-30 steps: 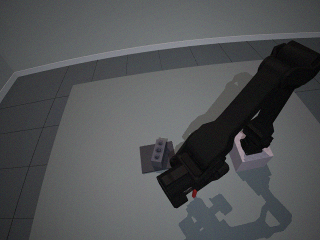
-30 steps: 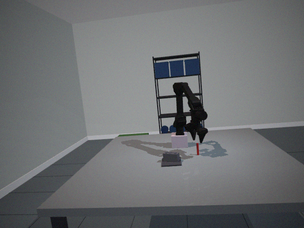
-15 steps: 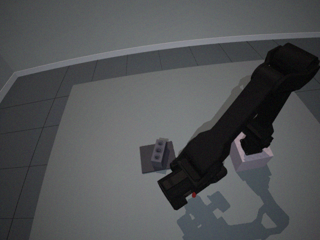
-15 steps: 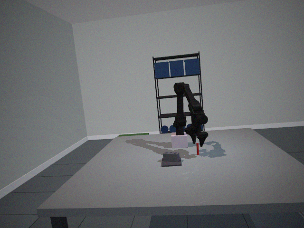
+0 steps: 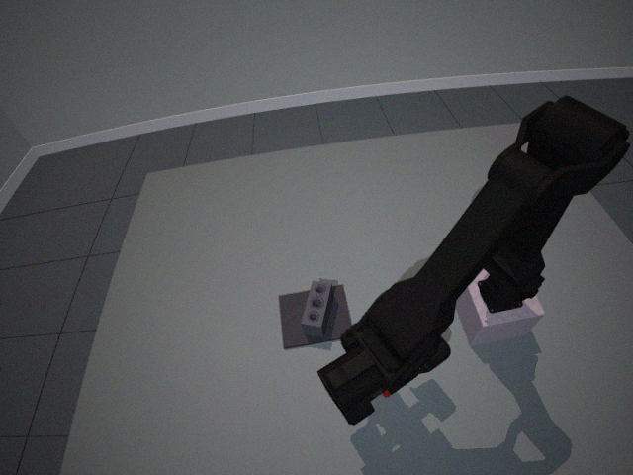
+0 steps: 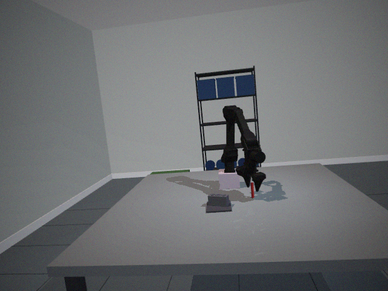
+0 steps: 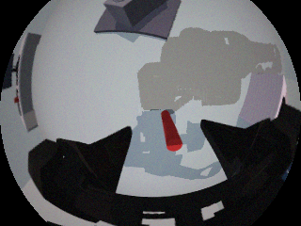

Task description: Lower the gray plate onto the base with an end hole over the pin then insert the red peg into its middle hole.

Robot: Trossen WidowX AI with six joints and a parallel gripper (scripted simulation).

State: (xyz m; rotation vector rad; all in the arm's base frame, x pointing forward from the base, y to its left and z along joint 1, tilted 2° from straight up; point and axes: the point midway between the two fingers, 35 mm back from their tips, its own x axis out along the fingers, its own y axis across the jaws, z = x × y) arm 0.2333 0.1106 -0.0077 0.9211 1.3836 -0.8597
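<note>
My gripper tip is now right at the red peg. Round my gripper tip: gray plate (10 cm ahead, 18 cm to the right); then dark square base (11 cm ahead, 16 cm to the right, 4 cm below).
</note>
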